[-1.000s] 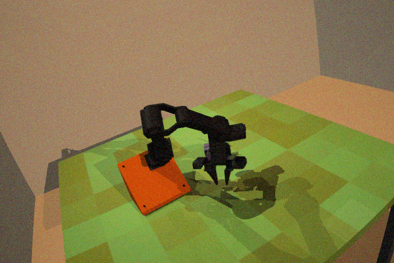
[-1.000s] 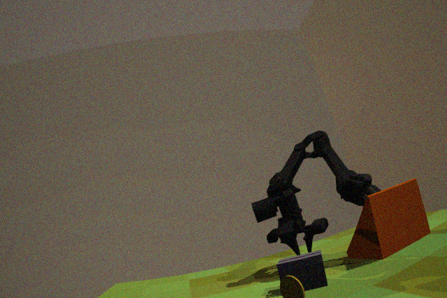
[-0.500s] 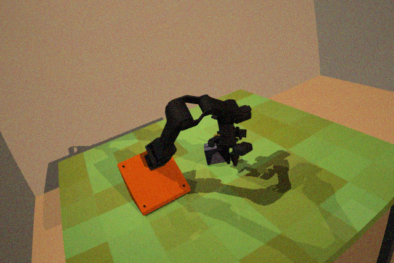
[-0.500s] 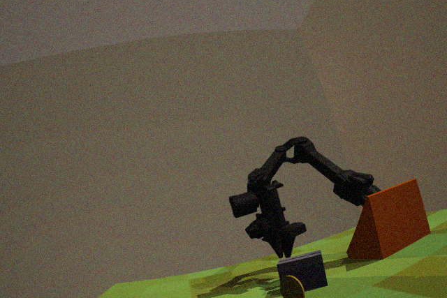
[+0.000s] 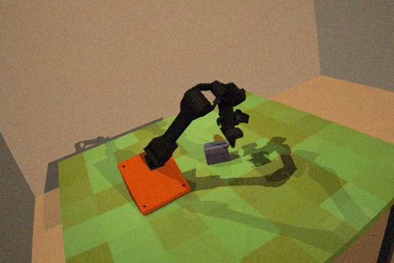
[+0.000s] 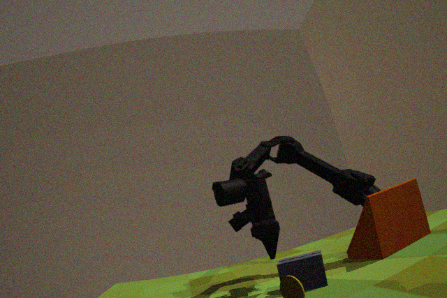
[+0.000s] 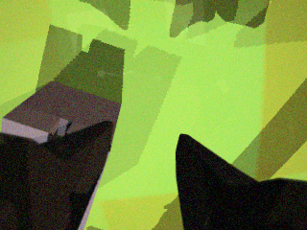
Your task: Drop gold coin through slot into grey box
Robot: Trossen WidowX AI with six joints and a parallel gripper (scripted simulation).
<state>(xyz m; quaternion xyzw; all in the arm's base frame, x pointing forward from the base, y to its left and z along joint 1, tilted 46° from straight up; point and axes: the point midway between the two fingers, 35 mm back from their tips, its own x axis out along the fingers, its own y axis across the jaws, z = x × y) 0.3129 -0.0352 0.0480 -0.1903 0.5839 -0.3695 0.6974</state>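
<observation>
The gold coin is 16 cm to the left of my gripper tip, 5 cm below it and 3 cm ahead of it.
</observation>
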